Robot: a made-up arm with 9 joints.
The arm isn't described. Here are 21 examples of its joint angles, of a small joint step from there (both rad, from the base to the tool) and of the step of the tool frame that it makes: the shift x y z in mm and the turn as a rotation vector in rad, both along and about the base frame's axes.
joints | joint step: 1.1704 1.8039 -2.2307 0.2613 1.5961 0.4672 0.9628 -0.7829 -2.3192 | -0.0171 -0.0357 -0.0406 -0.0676 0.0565 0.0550 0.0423 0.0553 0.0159
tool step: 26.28 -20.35 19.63 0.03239 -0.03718 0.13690
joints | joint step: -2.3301 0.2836 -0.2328 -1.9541 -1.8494 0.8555 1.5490 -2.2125 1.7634 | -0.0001 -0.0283 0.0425 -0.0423 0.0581 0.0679 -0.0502 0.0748 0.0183
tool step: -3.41 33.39 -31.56 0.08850 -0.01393 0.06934
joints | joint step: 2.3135 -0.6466 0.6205 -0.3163 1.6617 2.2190 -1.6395 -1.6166 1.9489 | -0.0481 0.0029 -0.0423 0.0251 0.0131 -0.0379 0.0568 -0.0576 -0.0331
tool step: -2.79 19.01 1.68 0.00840 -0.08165 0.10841
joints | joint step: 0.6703 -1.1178 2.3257 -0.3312 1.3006 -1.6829 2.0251 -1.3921 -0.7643 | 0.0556 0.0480 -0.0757 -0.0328 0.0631 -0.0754 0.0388 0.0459 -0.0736
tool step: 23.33 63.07 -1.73 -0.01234 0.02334 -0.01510
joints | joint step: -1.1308 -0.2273 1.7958 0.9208 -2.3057 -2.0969 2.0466 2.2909 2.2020 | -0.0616 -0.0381 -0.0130 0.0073 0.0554 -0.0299 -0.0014 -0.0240 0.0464
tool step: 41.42 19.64 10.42 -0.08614 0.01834 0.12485
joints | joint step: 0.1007 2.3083 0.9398 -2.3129 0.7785 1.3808 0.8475 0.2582 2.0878 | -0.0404 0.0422 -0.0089 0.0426 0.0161 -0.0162 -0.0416 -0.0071 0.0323
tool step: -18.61 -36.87 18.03 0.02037 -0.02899 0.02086
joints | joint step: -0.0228 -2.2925 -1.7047 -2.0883 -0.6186 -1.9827 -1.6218 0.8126 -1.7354 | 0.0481 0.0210 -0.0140 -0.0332 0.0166 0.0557 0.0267 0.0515 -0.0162
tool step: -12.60 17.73 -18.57 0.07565 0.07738 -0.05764
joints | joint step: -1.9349 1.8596 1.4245 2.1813 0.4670 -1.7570 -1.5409 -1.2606 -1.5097 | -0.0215 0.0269 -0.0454 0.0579 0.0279 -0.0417 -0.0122 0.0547 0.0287
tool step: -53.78 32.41 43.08 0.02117 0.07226 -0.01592
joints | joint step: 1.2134 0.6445 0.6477 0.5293 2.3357 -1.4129 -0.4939 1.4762 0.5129 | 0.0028 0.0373 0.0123 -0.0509 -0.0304 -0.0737 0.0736 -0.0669 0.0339
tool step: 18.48 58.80 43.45 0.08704 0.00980 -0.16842
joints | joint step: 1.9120 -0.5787 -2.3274 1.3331 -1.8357 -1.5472 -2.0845 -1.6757 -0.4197 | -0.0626 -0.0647 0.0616 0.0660 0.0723 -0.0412 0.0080 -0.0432 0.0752
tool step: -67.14 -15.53 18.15 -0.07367 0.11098 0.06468
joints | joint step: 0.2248 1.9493 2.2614 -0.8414 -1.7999 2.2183 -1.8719 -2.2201 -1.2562 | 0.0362 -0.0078 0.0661 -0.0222 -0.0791 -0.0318 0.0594 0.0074 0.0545
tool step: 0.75 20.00 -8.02 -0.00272 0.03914 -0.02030
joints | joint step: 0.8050 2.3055 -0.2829 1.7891 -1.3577 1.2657 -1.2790 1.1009 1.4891 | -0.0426 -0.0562 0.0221 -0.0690 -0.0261 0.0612 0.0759 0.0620 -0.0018
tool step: -40.45 7.68 -39.31 -0.00336 0.11637 0.07922
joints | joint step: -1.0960 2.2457 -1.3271 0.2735 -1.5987 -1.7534 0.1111 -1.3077 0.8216 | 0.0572 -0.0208 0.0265 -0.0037 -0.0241 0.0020 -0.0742 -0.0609 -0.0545
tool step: -4.84 -22.40 -4.54 -0.04546 0.02890 0.02947
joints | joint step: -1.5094 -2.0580 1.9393 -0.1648 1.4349 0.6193 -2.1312 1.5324 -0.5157 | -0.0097 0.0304 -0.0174 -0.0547 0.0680 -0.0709 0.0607 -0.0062 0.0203
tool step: -3.25 -8.88 -59.65 -0.02713 -0.03059 0.03880
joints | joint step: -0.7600 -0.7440 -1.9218 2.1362 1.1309 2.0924 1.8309 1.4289 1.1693 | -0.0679 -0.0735 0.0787 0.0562 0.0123 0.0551 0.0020 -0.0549 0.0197
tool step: 18.21 -31.73 -27.08 0.04678 -0.05732 0.07209
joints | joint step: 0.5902 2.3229 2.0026 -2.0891 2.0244 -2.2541 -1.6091 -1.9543 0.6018 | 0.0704 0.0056 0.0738 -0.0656 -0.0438 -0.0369 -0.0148 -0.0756 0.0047
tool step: 7.87 -39.49 -33.02 0.07240 0.10701 -0.11429
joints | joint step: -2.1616 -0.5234 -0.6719 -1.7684 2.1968 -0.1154 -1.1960 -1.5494 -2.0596 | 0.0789 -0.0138 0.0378 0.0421 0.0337 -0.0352 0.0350 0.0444 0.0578
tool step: -0.83 70.38 3.75 -0.07958 0.07722 -0.11156
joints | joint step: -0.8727 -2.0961 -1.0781 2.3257 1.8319 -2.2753 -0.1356 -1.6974 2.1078 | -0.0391 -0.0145 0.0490 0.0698 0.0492 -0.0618 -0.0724 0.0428 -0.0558
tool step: 5.35 -26.02 27.46 0.12394 -0.09315 0.21868
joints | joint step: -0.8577 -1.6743 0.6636 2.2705 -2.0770 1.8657 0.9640 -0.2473 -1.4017 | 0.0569 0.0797 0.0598 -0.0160 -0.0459 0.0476 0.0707 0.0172 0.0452
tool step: -33.70 63.45 -89.06 0.14864 0.06995 0.02586
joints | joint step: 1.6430 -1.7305 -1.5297 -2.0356 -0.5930 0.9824 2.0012 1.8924 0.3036 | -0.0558 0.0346 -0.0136 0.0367 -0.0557 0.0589 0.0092 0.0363 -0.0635
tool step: -70.91 16.07 34.55 -0.00765 -0.05510 0.13719
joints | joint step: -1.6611 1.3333 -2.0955 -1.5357 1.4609 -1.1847 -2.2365 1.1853 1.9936 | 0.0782 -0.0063 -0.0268 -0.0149 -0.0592 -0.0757 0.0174 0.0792 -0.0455
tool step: -30.24 13.06 33.14 0.00076 0.13515 0.05467
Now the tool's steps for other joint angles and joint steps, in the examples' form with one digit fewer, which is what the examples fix.
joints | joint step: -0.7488 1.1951 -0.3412 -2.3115 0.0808 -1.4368 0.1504 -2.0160 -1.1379 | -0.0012 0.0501 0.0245 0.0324 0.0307 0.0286 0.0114 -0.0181 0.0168
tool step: -3.4 5.0 17.4 0.0668 0.0549 -0.0309
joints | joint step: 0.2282 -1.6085 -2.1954 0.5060 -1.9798 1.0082 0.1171 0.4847 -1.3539 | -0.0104 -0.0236 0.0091 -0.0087 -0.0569 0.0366 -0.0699 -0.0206 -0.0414
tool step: 7.6 -20.5 -4.9 0.0694 0.0941 0.0270
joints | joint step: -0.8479 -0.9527 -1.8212 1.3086 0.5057 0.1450 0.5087 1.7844 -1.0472 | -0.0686 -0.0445 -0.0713 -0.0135 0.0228 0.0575 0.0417 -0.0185 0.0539
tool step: 36.1 31.5 -17.6 -0.0736 -0.0018 -0.0252
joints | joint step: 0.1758 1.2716 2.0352 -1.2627 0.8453 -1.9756 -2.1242 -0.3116 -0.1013 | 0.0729 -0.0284 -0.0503 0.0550 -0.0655 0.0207 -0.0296 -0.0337 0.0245
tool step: 12.7 62.1 -29.3 -0.0374 -0.0115 -0.0503
